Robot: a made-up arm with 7 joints.
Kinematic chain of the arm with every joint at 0, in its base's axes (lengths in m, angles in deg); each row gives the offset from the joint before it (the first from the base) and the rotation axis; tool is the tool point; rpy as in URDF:
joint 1: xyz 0 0 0.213 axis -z
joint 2: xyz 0 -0.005 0.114 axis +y
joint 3: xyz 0 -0.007 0.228 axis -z
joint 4: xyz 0 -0.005 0.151 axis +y
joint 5: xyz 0 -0.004 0.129 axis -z
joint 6: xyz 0 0 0.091 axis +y
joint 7: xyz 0 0 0.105 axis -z
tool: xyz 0 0 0 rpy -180 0 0
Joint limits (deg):
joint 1: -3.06..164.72
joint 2: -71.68..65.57
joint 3: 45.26..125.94
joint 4: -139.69..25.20
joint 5: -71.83..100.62
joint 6: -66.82..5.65
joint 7: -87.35..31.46
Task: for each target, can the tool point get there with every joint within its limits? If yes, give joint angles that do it. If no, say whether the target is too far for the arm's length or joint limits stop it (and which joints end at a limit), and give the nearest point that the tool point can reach.
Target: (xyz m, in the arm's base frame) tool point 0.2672 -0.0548 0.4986
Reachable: yes | joints 128.78 -13.04 74.09 -122.25 -3.37 -6.91 17.28
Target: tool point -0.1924 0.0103 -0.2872
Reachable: no: joint limits stop it (at a limit: joint 1, joint 2, joint 3, joint 5) | nearest point -0.2564 0.0777 0.1813 | short by 0.478 m
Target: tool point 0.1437 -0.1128 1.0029
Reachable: yes | joints 40.31 15.50 77.14 1.84 16.10 -17.19 10.35
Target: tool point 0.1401 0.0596 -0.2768
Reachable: no: joint limits stop it (at a limit: joint 2, joint 3, joint 5) | nearest point 0.2333 0.0992 0.1838 | short by 0.472 m
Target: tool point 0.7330 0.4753 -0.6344
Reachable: no: too far | nearest point 0.4168 0.2703 0.2071 | short by 0.922 m
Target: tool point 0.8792 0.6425 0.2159
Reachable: no: too far | nearest point 0.5362 0.3918 0.3780 | short by 0.455 m
